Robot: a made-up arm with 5 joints.
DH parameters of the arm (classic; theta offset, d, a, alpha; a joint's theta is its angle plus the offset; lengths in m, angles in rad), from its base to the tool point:
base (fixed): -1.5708 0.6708 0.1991 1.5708
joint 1: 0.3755 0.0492 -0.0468 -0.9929
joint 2: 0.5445 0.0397 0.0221 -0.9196
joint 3: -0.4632 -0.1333 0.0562 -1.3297
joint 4: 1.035 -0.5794 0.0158 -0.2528
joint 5: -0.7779 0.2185 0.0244 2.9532
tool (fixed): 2.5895 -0.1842 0 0
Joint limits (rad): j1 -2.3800..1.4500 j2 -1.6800..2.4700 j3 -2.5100..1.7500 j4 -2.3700..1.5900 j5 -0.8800..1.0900
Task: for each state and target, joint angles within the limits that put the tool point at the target. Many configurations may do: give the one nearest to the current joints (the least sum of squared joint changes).
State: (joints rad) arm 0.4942 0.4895 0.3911 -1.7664 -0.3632
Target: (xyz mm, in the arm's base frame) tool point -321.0 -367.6 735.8
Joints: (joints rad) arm 0.5294 -0.1816 0.0107 -1.5554 0.0616
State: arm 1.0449 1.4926 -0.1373 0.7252 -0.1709
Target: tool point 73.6 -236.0 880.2
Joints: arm 0.7611 1.9245 -0.2128 0.4419 -0.1704
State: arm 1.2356 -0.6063 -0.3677 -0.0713 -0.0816
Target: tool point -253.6 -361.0 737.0
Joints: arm 1.3297 0.2299 -0.3353 0.4376 -0.3843
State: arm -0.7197 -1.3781 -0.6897 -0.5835 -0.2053
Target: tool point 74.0 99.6 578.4
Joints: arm -0.4763 -1.6800 -1.4066 -0.1229 0.0463
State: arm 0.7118 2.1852 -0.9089 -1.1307 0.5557
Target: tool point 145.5 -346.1 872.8
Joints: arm 0.1622 2.0015 -0.8402 -1.1529 0.7577
